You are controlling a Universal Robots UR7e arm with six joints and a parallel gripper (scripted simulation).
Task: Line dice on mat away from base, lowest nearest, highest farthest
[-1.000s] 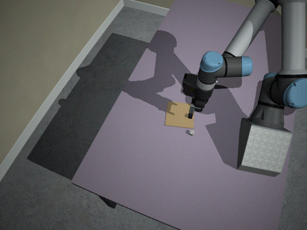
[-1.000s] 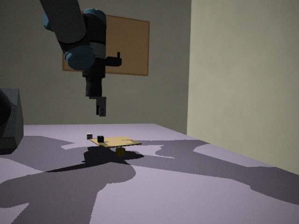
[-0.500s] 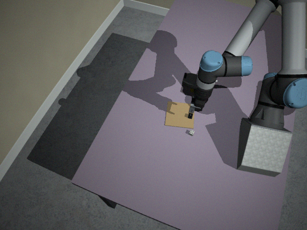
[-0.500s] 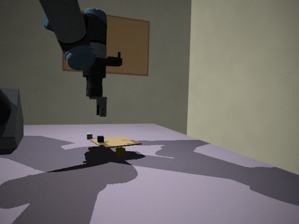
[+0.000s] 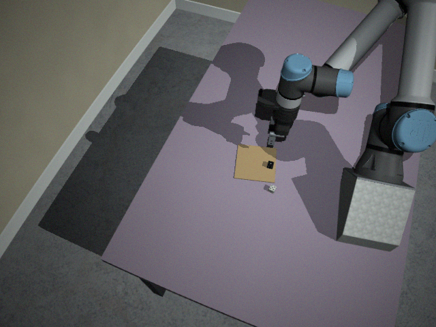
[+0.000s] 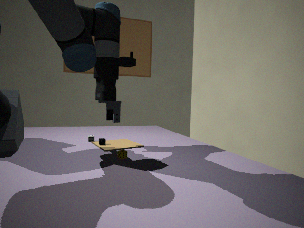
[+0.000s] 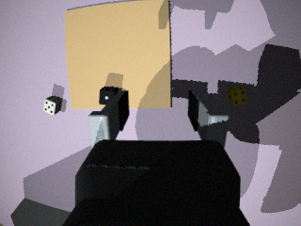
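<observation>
My gripper is now 100 mm to the left of the yellow die and 100 mm above it. Round my hand: white die 150 mm to the left, 100 mm below, 40 mm behind; tan mat 110 mm below, 60 mm to the left, 30 mm ahead; black die 90 mm below, 60 mm to the left, 20 mm behind.
</observation>
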